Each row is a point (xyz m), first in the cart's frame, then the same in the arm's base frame.
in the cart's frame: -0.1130 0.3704 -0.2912
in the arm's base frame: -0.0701 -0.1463 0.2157
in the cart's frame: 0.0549 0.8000 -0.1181
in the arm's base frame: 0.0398 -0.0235 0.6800
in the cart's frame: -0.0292 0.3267 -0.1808
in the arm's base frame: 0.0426 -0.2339 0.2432
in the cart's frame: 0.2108 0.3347 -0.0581
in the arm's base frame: 0.2965 -0.2602 0.3300
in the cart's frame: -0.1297 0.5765 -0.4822
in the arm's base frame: -0.1692 0.1078 0.2854
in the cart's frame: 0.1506 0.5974 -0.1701
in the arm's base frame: 0.1613 -0.0548 0.4872
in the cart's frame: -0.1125 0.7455 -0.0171
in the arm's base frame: -0.0872 -0.1818 0.6786
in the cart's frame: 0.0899 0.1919 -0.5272
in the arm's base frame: 0.1093 0.0157 -0.0494
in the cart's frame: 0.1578 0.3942 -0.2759
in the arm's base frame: 0.1869 -0.0682 0.2598
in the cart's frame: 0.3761 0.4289 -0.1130
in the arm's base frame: 0.4234 -0.1202 0.3894
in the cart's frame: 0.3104 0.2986 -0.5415
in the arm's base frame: 0.2951 0.1448 0.0456
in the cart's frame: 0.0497 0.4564 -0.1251
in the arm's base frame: 0.1034 -0.1914 0.3869
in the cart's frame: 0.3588 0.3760 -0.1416
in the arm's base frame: 0.4115 -0.1284 0.3285
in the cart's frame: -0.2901 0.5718 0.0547
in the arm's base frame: -0.2060 -0.3790 0.5607
